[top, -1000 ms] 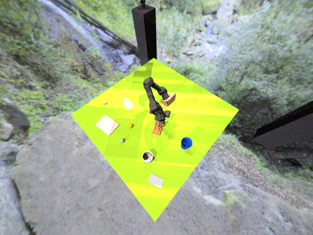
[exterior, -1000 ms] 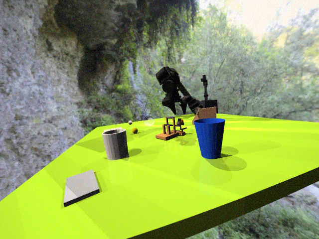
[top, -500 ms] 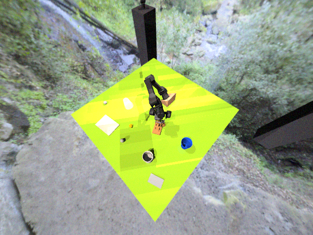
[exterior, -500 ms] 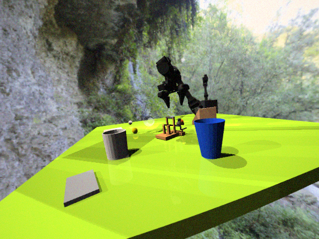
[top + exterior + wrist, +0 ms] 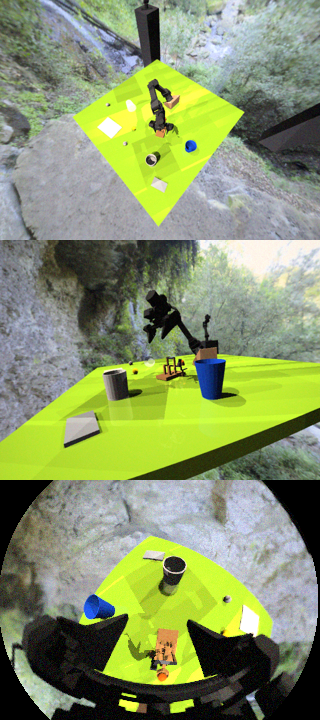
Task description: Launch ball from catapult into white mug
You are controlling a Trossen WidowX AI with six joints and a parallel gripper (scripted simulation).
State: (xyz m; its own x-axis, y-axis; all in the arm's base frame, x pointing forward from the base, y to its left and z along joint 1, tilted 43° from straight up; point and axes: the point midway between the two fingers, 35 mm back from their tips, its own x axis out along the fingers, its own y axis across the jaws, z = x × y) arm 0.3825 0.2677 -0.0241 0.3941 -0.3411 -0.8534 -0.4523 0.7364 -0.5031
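My gripper tip is 18 cm past the orange ball, 14 cm above it and 12 cm to the left of it. Also, from my gripper tip: blue cup 23 cm to the left, 17 cm below, 11 cm behind; then wooden catapult 15 cm below, 12 cm behind, 8 cm to the right; then white mug 19 cm ahead, 17 cm below, 6 cm to the left.
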